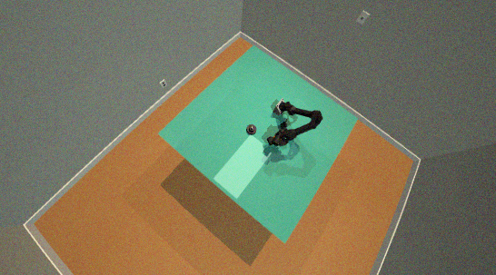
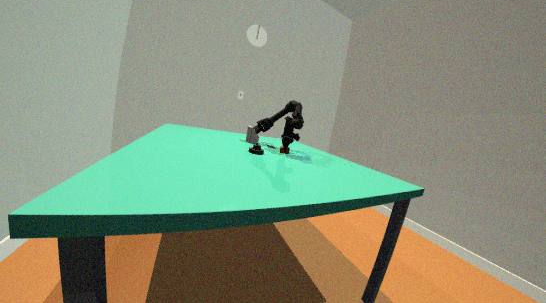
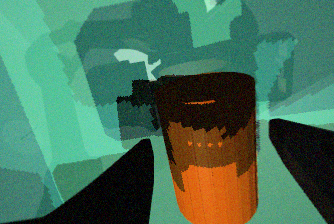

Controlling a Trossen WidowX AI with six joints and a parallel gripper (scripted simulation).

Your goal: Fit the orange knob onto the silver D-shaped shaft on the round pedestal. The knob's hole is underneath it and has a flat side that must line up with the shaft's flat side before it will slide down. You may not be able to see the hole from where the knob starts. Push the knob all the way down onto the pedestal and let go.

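Now: gripper tip 1 cm short of the orange knob, 1 cm to the right of it and 1 cm below it. Round my gripper tip: round pedestal: 4 cm ahead, 22 cm to the right, 2 cm above.
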